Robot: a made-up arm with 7 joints. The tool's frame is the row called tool. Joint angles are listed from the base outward. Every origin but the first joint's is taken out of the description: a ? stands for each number. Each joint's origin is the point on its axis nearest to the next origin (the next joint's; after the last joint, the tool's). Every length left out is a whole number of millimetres.
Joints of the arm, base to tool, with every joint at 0 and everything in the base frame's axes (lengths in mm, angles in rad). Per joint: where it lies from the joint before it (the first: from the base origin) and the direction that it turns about. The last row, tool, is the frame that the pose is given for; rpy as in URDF.
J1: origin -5 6 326 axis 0 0 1
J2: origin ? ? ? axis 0 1 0
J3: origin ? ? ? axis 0 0 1
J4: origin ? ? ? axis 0 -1 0
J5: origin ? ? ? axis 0 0 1
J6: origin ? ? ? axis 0 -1 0
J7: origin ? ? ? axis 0 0 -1
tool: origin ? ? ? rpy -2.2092 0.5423 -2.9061
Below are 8 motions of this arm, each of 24 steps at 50 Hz.
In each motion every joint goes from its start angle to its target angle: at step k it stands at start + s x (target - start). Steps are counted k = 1, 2, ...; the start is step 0. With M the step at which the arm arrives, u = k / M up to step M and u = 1 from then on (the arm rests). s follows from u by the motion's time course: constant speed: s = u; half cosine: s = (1 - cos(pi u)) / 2; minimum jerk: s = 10 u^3 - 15 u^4 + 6 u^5.
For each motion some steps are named. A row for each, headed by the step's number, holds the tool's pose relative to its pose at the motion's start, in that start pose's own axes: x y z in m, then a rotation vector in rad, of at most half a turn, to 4 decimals.
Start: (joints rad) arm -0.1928 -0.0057 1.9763 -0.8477 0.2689 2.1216 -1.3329
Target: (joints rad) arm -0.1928 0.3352 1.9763 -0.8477 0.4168 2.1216 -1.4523
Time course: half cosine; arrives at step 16
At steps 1, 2, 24:
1: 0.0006 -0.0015 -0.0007 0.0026 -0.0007 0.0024
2: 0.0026 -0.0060 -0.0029 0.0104 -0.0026 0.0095
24: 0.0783 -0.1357 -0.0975 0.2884 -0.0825 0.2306

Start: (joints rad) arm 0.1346 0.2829 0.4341 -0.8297 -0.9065 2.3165 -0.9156
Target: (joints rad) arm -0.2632 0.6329 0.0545 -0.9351 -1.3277 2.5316 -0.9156
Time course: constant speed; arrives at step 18
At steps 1, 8, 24:
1: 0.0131 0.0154 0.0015 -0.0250 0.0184 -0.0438
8: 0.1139 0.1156 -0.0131 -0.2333 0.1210 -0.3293
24: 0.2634 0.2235 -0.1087 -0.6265 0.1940 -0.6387

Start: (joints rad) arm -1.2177 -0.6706 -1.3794 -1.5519 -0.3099 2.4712 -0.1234
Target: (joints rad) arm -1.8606 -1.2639 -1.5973 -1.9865 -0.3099 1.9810 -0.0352
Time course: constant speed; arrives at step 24
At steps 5, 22, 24:
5: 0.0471 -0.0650 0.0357 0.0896 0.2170 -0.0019
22: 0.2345 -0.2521 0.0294 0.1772 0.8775 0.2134
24: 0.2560 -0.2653 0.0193 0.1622 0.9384 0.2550

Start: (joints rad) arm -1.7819 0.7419 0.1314 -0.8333 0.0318 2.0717 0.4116
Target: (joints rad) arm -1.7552 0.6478 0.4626 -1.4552 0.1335 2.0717 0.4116
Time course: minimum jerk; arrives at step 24
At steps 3, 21, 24:
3: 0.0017 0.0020 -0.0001 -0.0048 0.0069 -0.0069
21: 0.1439 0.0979 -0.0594 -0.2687 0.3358 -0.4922
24: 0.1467 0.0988 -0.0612 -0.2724 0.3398 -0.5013

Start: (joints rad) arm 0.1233 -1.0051 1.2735 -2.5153 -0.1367 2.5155 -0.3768
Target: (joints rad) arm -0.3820 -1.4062 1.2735 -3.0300 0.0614 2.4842 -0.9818
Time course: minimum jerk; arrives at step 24
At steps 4, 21, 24:
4: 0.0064 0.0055 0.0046 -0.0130 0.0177 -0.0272
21: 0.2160 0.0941 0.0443 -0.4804 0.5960 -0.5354
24: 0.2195 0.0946 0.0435 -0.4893 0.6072 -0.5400

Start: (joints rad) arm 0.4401 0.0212 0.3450 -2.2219 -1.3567 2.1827 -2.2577
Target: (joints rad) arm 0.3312 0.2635 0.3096 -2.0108 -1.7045 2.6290 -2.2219
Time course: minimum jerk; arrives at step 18
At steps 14, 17, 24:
14: 0.0317 0.0381 0.0197 0.0481 0.0815 -0.3646
17: 0.0337 0.0421 0.0222 0.0524 0.0836 -0.3942
24: 0.0337 0.0422 0.0222 0.0525 0.0836 -0.3948

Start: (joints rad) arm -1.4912 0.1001 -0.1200 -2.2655 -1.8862 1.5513 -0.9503
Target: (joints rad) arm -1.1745 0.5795 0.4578 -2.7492 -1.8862 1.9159 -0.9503
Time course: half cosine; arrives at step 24
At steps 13, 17, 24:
13: -0.1715 -0.0429 -0.0984 0.4138 -0.5756 -0.5299
17: -0.2220 -0.0201 -0.1507 0.5429 -0.8266 -0.7675
24: -0.2482 0.0113 -0.1908 0.6239 -1.0335 -0.9680

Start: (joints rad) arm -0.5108 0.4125 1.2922 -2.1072 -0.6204 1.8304 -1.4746
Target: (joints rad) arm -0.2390 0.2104 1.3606 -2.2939 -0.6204 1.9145 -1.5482
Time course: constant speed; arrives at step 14
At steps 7, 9, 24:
7: -0.0752 0.0205 0.0372 -0.1323 -0.0502 -0.2064
9: -0.0955 0.0294 0.0465 -0.1702 -0.0632 -0.2649
24: -0.1431 0.0570 0.0668 -0.2649 -0.0926 -0.4100

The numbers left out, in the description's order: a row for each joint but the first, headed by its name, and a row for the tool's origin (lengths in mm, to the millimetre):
J2: 7 33 0
J3: -19 0 248
J4: 78 -11 0
J5: -51 0 224
J6: -5 16 0
J7: 88 0 19
tool: 2 27 0

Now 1 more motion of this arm.
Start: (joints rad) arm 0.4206 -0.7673 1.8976 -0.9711 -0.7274 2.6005 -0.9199
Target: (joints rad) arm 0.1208 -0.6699 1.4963 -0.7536 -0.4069 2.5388 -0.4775
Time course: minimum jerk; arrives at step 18
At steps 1, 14, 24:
1: 0.0004 0.0001 0.0000 0.0003 0.0015 0.0001
14: 0.1877 0.0043 -0.0471 0.2954 0.7554 -0.0531
24: 0.2003 0.0019 -0.0532 0.3289 0.8058 -0.0666

